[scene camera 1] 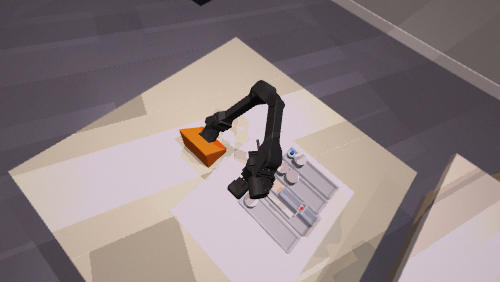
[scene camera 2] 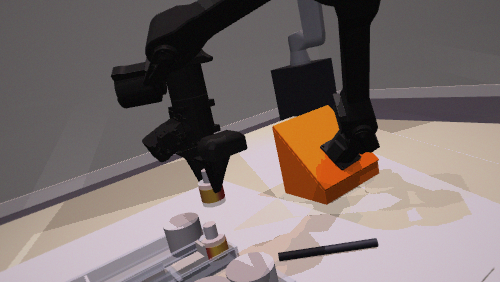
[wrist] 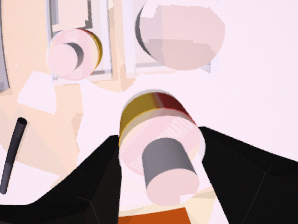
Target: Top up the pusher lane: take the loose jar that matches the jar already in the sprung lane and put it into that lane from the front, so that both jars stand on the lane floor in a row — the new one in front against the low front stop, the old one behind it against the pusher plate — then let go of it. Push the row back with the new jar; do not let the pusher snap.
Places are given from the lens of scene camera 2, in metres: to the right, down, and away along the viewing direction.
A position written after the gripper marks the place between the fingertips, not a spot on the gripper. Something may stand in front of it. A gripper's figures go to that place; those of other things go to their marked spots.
gripper (scene camera 2: 211, 189): -0.06, 0.08, 0.60
black rod (scene camera 2: 369, 243): 0.17, 0.14, 0.51
